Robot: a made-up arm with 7 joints.
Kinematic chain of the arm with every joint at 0, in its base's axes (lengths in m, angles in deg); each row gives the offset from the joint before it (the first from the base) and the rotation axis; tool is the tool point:
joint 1: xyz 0 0 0.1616 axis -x
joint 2: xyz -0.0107 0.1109 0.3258 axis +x
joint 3: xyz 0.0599 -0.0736 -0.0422 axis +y
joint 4: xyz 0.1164 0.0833 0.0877 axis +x
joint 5: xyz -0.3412 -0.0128 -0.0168 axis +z
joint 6: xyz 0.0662 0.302 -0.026 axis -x
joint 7: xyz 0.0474 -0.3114 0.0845 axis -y
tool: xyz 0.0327 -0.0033 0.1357
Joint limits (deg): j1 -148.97..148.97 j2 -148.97..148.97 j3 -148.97..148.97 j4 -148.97..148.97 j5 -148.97..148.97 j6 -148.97..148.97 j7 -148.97..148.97
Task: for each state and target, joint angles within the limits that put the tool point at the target. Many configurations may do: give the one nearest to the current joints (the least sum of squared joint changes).
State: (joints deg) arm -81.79 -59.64 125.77 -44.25 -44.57 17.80 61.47
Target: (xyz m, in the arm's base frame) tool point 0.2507 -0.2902 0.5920
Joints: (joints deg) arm -66.89 -38.38 89.20 -37.21 -48.28 -0.48 64.43
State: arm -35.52 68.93 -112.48 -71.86 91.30 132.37 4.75
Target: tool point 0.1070 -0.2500 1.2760
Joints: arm -75.66 90.74 -96.40 -68.44 91.19 116.19 5.12
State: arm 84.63 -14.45 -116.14 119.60 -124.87 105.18 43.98
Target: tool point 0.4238 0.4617 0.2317
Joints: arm 75.91 -8.93 -101.06 111.08 -137.18 91.62 43.94
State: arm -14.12 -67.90 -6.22 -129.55 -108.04 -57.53 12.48
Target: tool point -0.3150 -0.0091 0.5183
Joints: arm -26.09 -68.81 -15.50 -130.31 -108.68 -36.19 25.19
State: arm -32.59 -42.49 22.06 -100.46 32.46 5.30 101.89
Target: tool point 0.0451 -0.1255 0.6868
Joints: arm -47.19 -48.02 59.87 -99.13 38.83 -6.21 98.96
